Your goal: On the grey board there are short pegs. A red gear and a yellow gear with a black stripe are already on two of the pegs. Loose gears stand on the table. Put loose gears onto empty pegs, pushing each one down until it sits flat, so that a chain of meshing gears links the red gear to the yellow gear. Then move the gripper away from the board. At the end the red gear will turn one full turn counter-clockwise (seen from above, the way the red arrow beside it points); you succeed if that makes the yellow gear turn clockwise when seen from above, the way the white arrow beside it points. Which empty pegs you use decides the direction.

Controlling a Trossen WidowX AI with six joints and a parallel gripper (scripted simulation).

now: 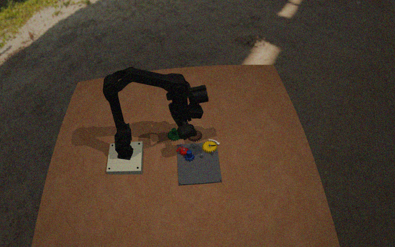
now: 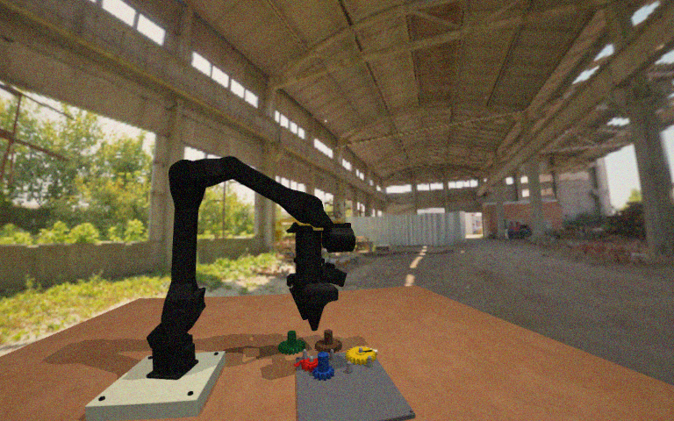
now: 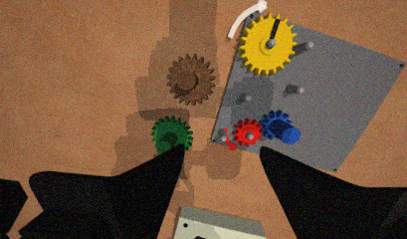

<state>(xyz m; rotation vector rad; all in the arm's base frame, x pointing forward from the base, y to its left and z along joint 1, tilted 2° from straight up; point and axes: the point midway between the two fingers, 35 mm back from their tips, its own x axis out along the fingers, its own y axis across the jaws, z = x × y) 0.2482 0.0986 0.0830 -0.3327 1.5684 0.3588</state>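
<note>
The green gear lies 6 cm below my gripper tip, 5 cm to the left of it and 5 cm behind it. Round my gripper tip: red gear: 6 cm below, 4 cm to the right, 1 cm ahead; brown gear: 6 cm to the left, 6 cm below, 4 cm ahead; red arrow: 7 cm below, 3 cm to the right, 1 cm behind.
</note>
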